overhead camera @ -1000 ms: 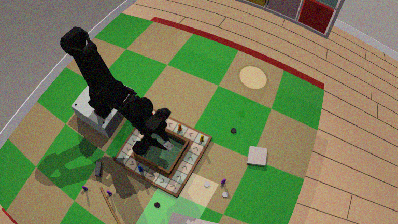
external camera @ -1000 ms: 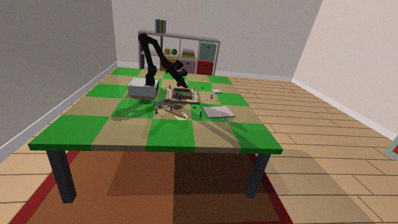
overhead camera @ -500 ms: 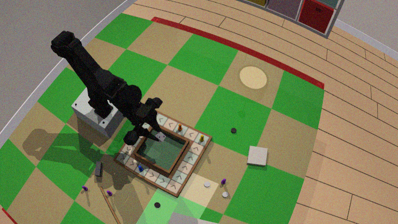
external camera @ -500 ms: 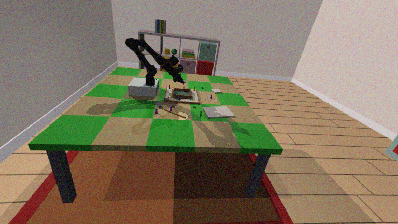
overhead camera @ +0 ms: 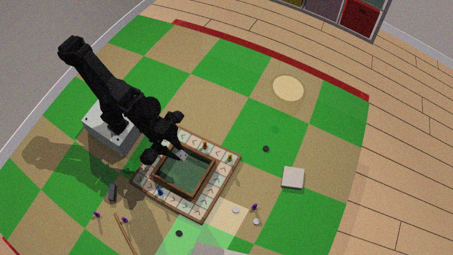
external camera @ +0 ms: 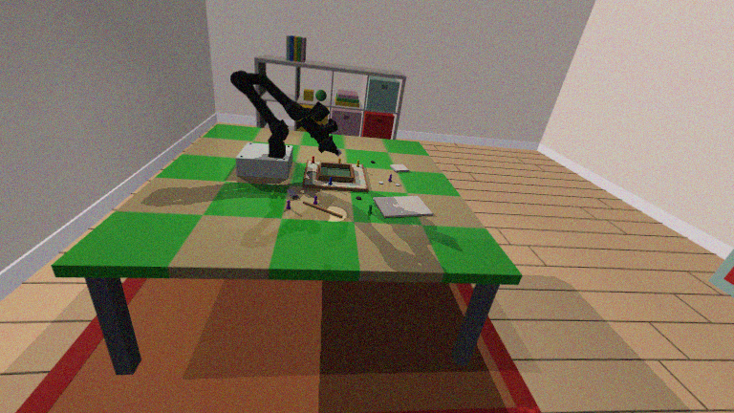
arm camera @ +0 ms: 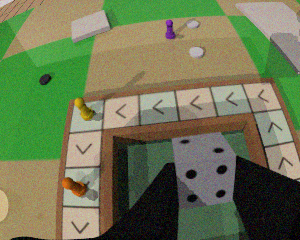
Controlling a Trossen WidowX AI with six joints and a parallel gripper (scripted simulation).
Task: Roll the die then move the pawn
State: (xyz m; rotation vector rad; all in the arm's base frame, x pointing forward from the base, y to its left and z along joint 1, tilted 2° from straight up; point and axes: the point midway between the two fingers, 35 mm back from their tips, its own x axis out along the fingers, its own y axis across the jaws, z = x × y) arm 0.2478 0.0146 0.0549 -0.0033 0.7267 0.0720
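The white die lies right at my gripper tip. Also, from my gripper tip: orange pawn 10 mm ahead, 110 mm to the left, 90 mm below; then green tray 110 mm below; then blue pawn 20 mm behind, 120 mm to the right, 90 mm below.
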